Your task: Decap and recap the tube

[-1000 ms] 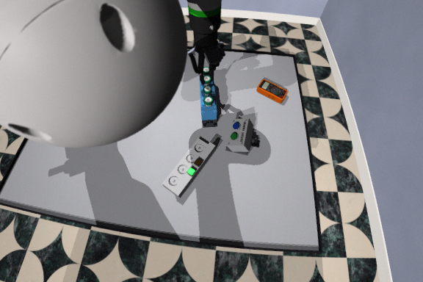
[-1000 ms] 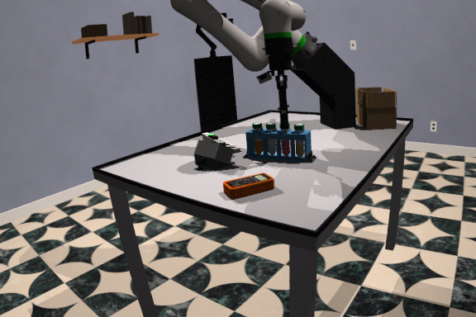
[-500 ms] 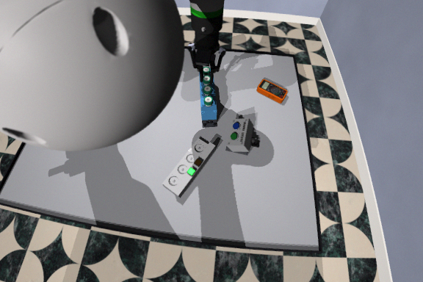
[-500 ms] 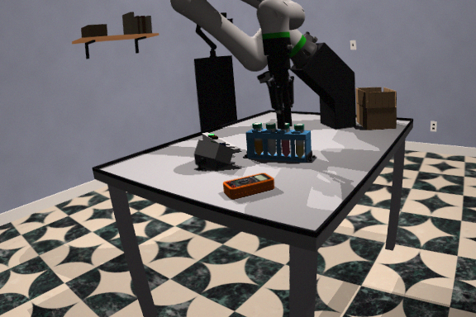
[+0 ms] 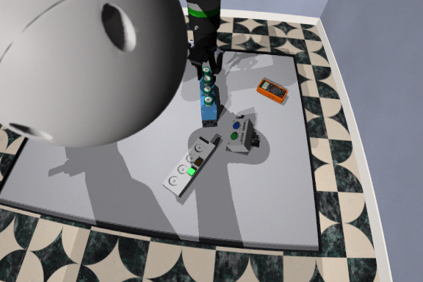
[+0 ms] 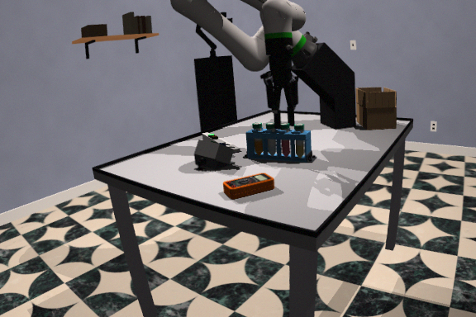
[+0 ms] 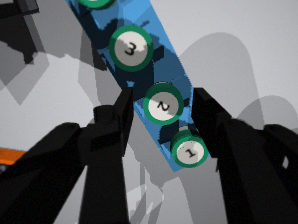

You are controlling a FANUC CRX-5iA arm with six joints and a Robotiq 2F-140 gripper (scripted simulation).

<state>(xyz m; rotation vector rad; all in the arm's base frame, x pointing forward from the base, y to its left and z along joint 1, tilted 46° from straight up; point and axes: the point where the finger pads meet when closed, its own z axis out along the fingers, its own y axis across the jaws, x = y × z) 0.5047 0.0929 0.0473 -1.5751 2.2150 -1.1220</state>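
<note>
Now: the cap 30 mm below my hand. The rest, counted from my hand: green ready key (240 mm to the right, 90 mm ahead, 80 mm below); then blue cycle key (190 mm to the right, 100 mm ahead, 80 mm below); then key housing (220 mm to the right, 110 mm ahead, 90 mm below).
</note>
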